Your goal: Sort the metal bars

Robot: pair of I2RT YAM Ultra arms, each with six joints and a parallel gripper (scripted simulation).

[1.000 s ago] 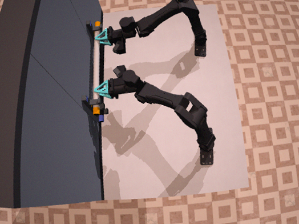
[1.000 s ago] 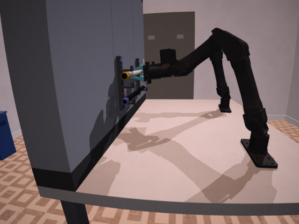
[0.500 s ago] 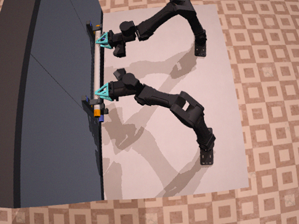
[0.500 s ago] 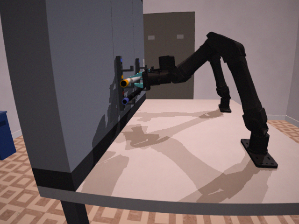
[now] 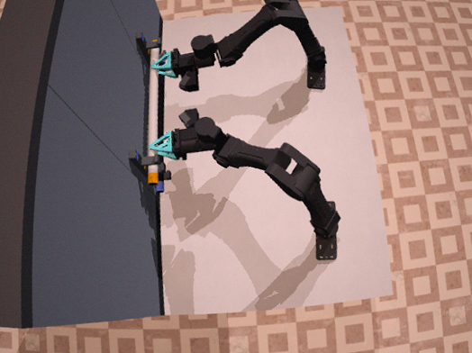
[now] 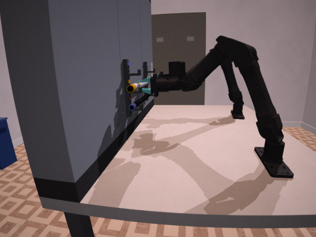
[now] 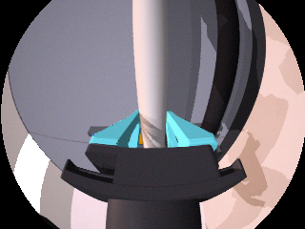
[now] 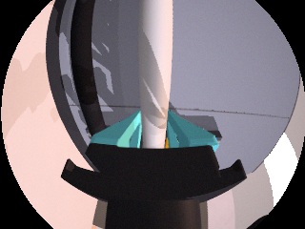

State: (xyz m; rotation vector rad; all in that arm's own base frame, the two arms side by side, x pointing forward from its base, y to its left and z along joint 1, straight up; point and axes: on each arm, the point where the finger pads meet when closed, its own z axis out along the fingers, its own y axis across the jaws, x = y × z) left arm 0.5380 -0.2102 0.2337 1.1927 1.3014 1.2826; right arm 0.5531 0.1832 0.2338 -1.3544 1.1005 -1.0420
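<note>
The pale metal bar is 14 cm to the right of my left hand and 2 cm ahead of it. The rest, counted from my left hand: dark metal bar: 14 cm to the right, 8 cm below, 1 cm ahead; tall grey wall panel: 19 cm above, 11 cm ahead, 9 cm to the right.
Now: right hand 150 mm to the right of the dark metal bar, 80 mm above it and 20 mm past it. From my right hand the other things lie so: pale metal bar: 140 mm to the left, 10 mm behind; tall grey wall panel: 200 mm to the left, 190 mm above, 80 mm ahead.
</note>
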